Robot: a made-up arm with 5 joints.
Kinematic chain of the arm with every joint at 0, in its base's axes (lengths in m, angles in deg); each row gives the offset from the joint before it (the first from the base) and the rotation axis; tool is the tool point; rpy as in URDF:
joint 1: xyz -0.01 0 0.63 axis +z
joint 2: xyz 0 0.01 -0.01 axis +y
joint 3: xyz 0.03 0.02 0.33 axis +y
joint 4: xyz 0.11 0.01 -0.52 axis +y
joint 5: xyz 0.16 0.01 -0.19 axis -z
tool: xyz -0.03 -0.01 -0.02 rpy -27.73 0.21 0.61
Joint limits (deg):
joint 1: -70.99..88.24
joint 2: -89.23..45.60
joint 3: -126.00..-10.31
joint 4: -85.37..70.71
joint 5: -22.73..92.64
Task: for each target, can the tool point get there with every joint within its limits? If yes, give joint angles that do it. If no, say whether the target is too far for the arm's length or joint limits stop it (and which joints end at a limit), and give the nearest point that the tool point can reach.
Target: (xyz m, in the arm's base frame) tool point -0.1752 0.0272 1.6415
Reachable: yes | joints 9.39 -47.15 -117.05 22.03 25.25
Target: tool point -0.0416 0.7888 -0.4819
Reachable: no: too far | nearest point -0.0323 0.5556 0.0956 | short by 0.623 m
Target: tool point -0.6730 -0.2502 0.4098
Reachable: no: joint limits stop it (at a limit: joint 2, joint 3, joint 4, joint 5) | nearest point -0.7837 -0.2920 0.7785 | short by 0.387 m
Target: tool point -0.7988 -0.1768 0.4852
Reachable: no: joint limits stop it (at a limit: joint 2, joint 3, joint 4, joint 5) | nearest point -0.8170 -0.1809 0.7785 | short by 0.294 m
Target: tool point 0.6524 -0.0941 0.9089
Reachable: yes | joints -12.58 -22.55 -60.09 40.57 22.81
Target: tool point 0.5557 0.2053 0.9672
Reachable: yes | joints 12.56 -31.05 -37.80 -18.43 78.39
